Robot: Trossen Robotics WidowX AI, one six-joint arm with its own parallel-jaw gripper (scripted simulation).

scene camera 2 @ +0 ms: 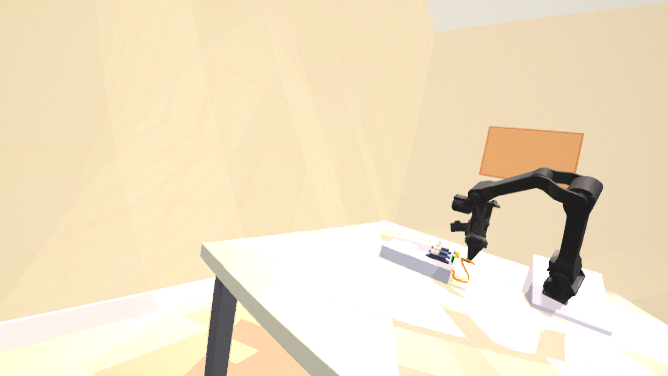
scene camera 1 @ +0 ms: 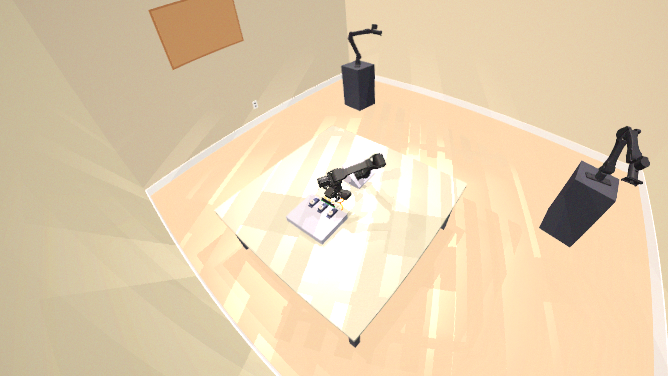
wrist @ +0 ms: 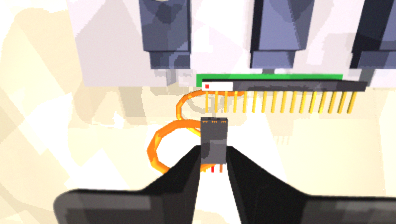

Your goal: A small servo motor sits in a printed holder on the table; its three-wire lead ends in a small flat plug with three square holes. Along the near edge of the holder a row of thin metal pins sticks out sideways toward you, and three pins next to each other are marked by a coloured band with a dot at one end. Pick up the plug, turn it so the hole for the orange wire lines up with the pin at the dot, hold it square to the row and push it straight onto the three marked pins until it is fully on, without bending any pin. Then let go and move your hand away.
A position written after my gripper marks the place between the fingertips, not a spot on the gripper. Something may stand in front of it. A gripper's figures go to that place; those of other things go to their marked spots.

Labels:
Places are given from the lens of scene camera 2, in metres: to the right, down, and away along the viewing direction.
my gripper [scene camera 2: 468,260]: 0.47, 0.26, 0.67
pale holder [scene camera 2: 404,251]: 0.25, 0.23, 0.71

